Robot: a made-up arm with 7 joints. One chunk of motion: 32 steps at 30 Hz.
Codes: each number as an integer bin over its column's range. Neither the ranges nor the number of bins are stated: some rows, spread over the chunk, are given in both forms.
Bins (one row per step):
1: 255 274 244 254 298 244 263
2: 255 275 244 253 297 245 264
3: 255 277 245 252 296 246 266
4: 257 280 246 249 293 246 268
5: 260 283 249 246 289 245 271
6: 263 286 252 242 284 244 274
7: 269 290 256 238 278 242 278
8: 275 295 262 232 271 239 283
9: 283 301 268 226 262 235 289
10: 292 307 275 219 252 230 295
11: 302 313 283 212 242 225 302
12: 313 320 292 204 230 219 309
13: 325 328 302 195 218 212 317
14: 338 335 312 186 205 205 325
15: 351 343 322 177 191 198 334
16: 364 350 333 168 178 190 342
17: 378 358 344 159 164 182 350
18: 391 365 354 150 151 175 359
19: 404 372 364 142 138 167 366
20: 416 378 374 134 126 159 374
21: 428 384 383 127 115 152 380
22: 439 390 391 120 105 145 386
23: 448 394 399 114 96 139 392
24: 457 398 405 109 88 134 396
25: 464 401 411 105 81 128 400
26: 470 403 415 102 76 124 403
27: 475 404 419 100 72 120 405
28: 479 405 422 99 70 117 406
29: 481 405 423 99 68 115 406
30: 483 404 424 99 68 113 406
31: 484 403 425 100 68 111 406
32: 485 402 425 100 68 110 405
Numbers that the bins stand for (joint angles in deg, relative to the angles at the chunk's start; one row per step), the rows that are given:
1: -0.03 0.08 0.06 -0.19 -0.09 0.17 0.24
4: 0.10 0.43 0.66 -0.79 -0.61 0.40 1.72
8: 1.23 1.32 5.45 -2.86 -2.90 -0.41 6.19
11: 2.92 2.37 11.74 -5.29 -5.91 -2.03 11.84
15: 5.99 4.14 23.42 -9.53 -11.20 -5.15 21.36
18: 8.50 5.43 33.00 -12.81 -15.35 -7.80 28.80
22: 11.51 6.90 44.08 -16.45 -20.12 -11.27 36.84
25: 13.08 7.55 50.07 -18.27 -22.61 -13.24 41.00
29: 14.15 7.78 53.67 -19.00 -23.96 -14.74 42.79
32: 14.40 7.60 54.27 -18.88 -23.96 -15.32 42.49
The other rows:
2: -0.03 0.14 0.06 -0.31 -0.20 0.29 0.53
3: -0.03 0.26 0.36 -0.43 -0.30 0.40 1.13
5: 0.29 0.61 1.56 -1.16 -1.03 0.29 2.62
6: 0.48 0.79 2.46 -1.64 -1.55 0.17 3.51
7: 0.85 1.02 3.65 -2.13 -2.17 -0.06 4.70
9: 1.73 1.67 7.25 -3.59 -3.83 -0.87 7.97
10: 2.29 2.02 9.34 -4.44 -4.87 -1.45 9.76
12: 3.61 2.79 14.44 -6.26 -7.15 -2.72 13.92
13: 4.36 3.26 17.43 -7.35 -8.40 -3.53 16.30
14: 5.18 3.67 20.43 -8.44 -9.75 -4.34 18.68
16: 6.81 4.55 26.71 -10.63 -12.55 -6.07 23.74
17: 7.69 5.02 30.01 -11.72 -14.00 -6.99 26.12
19: 9.32 5.84 36.00 -13.78 -16.70 -8.73 30.88
20: 10.07 6.19 38.99 -14.75 -17.94 -9.65 33.27
21: 10.82 6.55 41.69 -15.60 -19.09 -10.46 35.05
23: 12.08 7.13 46.48 -17.18 -21.06 -11.96 38.62
24: 12.64 7.37 48.28 -17.79 -21.89 -12.54 39.81
26: 13.46 7.66 51.27 -18.64 -23.13 -13.70 41.89
27: 13.77 7.72 52.47 -18.88 -23.55 -14.16 42.49
28: 14.02 7.78 53.37 -19.00 -23.76 -14.51 42.79
30: 14.27 7.72 53.97 -19.00 -23.96 -14.97 42.79
31: 14.34 7.66 54.27 -18.88 -23.96 -15.20 42.79

